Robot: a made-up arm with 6 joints.
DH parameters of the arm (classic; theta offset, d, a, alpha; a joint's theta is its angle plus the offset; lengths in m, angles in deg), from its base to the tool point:
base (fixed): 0 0.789 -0.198 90
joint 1: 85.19 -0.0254 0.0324 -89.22
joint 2: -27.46 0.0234 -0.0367 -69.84
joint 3: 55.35 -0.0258 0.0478 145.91
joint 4: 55.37 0.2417 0.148 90
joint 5: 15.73 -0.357 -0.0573 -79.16
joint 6: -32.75 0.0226 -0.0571 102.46
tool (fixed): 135.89 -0.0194 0 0
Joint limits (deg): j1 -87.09..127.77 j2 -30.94..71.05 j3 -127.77..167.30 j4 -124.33..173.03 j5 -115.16..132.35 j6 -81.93..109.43
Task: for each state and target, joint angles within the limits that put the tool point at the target. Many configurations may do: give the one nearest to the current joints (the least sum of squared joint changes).
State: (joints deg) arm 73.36 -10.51 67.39 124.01 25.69 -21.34
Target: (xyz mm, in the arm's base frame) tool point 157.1 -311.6 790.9
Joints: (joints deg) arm 85.36 6.35 65.30 131.76 17.56 -26.19
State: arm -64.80 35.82 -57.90 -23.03 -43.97 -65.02
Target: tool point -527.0 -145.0 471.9
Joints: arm -36.97 30.26 -95.76 20.71 -29.15 -73.19
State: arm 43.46 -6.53 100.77 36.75 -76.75 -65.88
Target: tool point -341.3 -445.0 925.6
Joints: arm 38.82 8.32 90.21 73.61 -83.17 -37.12
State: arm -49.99 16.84 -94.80 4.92 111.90 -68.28
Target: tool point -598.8 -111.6 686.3
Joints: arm -73.64 33.17 -94.63 28.14 110.33 -81.93
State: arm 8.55 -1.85 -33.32 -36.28 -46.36 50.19
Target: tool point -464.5 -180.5 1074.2
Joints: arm -1.58 17.77 -13.24 -42.38 -15.59 64.84
